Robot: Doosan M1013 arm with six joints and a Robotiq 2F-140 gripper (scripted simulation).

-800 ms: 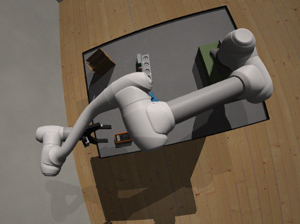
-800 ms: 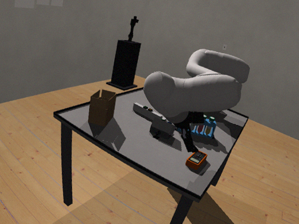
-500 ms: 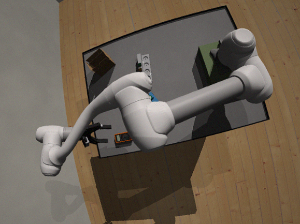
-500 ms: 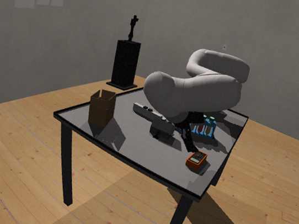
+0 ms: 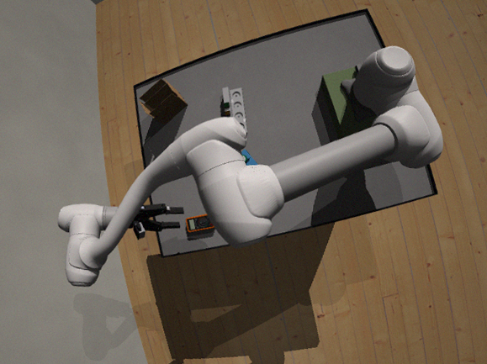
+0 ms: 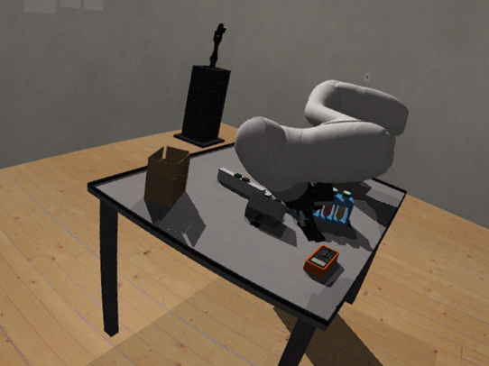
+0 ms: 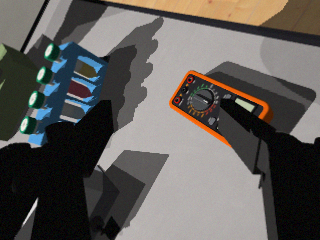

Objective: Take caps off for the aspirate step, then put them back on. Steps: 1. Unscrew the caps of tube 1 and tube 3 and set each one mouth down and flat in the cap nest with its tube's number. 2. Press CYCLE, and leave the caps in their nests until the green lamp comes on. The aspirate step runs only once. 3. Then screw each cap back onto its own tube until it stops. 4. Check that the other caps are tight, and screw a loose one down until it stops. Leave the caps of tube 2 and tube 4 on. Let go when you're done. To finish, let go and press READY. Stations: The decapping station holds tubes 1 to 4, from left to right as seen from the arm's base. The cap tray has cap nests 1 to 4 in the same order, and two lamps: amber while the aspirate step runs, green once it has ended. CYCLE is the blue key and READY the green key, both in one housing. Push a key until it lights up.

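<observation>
Right now the cap 1 is 38 cm behind my hand and 4 cm below it. The rest, counted from my hand: orange multimeter (4 cm behind, 4 cm to the left, 13 cm below); then key housing (18 cm behind, 22 cm to the right, 10 cm below); then blue key (20 cm behind, 20 cm to the right, 8 cm below).
</observation>
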